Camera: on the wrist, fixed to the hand. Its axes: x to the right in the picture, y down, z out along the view.
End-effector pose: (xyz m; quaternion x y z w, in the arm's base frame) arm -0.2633 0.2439 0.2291 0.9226 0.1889 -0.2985 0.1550
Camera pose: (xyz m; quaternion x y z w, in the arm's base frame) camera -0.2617 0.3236 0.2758 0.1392 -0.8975 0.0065 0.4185
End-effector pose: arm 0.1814 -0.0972 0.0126 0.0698 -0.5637 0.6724 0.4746
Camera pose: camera 0.2594 -0.0497 0.0264 0.4828 0.2275 -0.4128 0.7381
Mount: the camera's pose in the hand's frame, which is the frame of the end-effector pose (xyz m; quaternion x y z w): -0.0068 -0.0614 -0.0687 -0.0979 -0.1706 0.9802 0.0218
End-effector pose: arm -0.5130 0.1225 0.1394 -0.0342 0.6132 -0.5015 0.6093
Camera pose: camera -0.5999 0.1360 0.1677 0.4551 -0.0080 0.6522 0.6062
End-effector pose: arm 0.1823 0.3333 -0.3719 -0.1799 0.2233 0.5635 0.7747
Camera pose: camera 0.2292 0.2730 -0.4239 -0.2353 0.0061 -0.8242 0.5150
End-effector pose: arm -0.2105 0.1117 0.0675 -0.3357 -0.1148 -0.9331 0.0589
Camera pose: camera -0.2589 0.1538 0.0010 -0.2848 0.4079 0.0834 0.8635
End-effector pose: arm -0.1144 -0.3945 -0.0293 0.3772 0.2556 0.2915 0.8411
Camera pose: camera -0.1455 -0.3993 -0.1162 -0.2261 0.5362 -0.7915 0.1869
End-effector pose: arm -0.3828 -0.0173 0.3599 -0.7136 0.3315 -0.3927 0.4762
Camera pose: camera -0.4401 -0.0203 0.4323 0.1958 0.6639 0.6124 0.3820
